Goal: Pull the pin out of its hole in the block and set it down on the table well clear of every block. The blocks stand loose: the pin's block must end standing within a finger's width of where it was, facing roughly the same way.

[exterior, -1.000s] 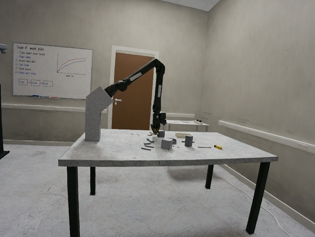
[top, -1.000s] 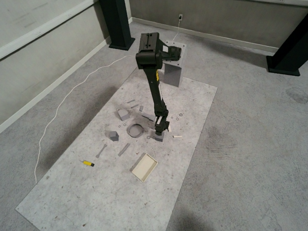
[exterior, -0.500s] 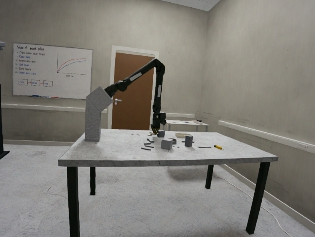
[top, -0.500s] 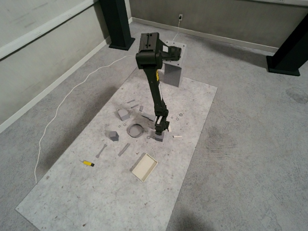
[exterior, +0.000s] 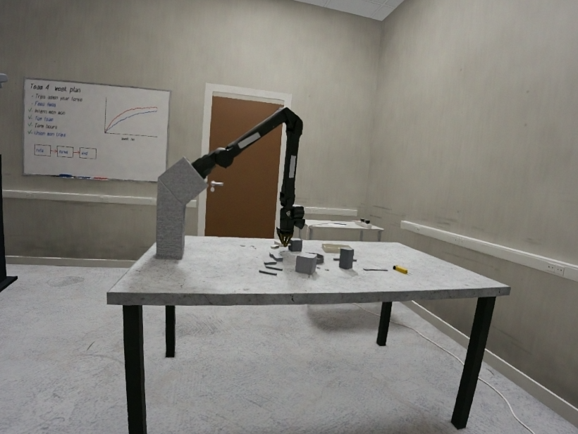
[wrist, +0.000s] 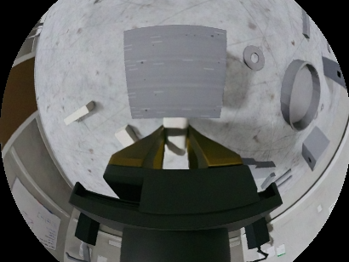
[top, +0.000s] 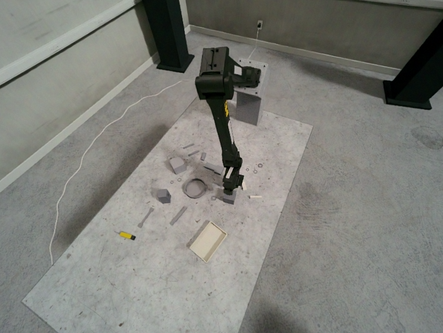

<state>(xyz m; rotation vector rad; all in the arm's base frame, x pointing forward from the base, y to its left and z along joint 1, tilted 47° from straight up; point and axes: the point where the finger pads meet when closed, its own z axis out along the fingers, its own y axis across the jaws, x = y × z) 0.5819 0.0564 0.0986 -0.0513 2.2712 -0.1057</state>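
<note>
My hand is 5 cm short of the grey block. From my hand the other things lie so: round grey dish: 6 cm ahead, 20 cm to the right, 2 cm below; cream tray: 31 cm ahead, 4 cm to the right, 2 cm below.
</note>
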